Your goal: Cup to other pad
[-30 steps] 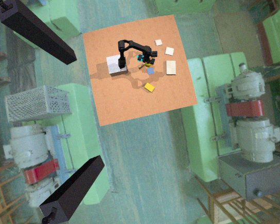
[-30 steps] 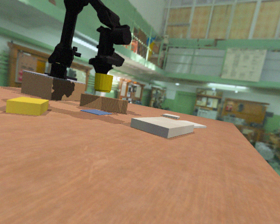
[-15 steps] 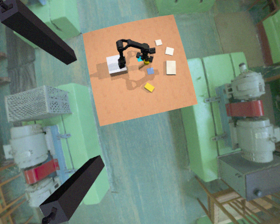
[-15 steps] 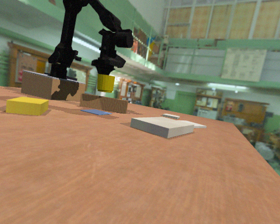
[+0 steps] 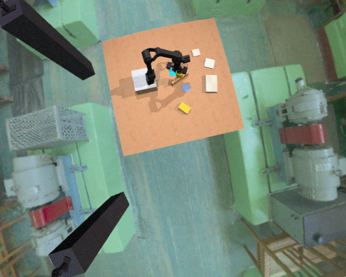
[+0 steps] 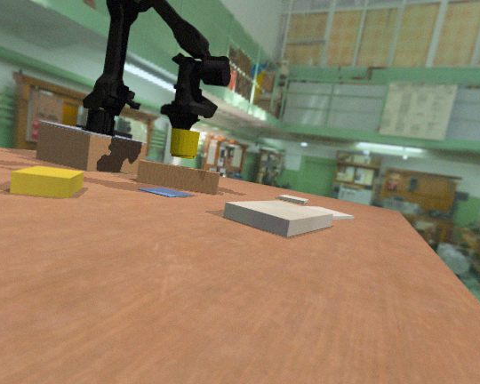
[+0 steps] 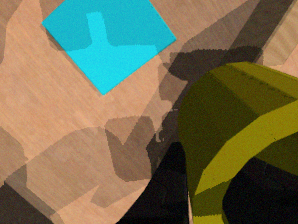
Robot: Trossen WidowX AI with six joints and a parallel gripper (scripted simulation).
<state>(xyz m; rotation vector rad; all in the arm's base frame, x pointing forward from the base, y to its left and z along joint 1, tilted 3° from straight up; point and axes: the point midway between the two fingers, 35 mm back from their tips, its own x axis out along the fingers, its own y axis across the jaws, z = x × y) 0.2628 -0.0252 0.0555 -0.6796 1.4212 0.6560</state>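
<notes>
Now: the cyan pad 7 cm to the left of my gripper tip and 12 cm below it. Also, from my gripper tip: long wooden bar 2 cm ahead, 3 cm to the right, 9 cm below; then yellow cup 2 cm ahead, 2 cm to the right.
</notes>
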